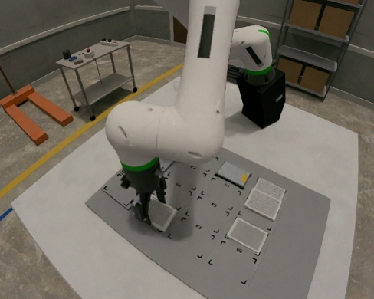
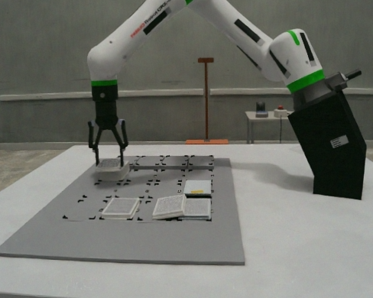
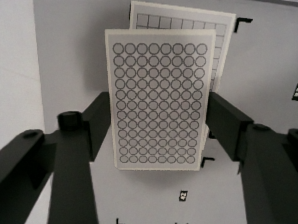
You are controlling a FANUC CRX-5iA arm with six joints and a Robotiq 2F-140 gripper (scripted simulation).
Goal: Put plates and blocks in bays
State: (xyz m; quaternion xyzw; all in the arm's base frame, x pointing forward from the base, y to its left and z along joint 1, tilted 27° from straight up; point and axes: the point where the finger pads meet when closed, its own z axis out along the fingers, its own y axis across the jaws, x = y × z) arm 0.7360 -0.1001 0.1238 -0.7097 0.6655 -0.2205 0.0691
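My hand is 50 mm above the tall white block, 20 mm to the left of it and 10 mm past it. From my hand the other things lie so: plate: 340 mm to the left, 300 mm behind, 60 mm below; lid: 320 mm behind, 170 mm to the left, 60 mm below; bay label: 320 mm to the left, 140 mm behind, 70 mm below.
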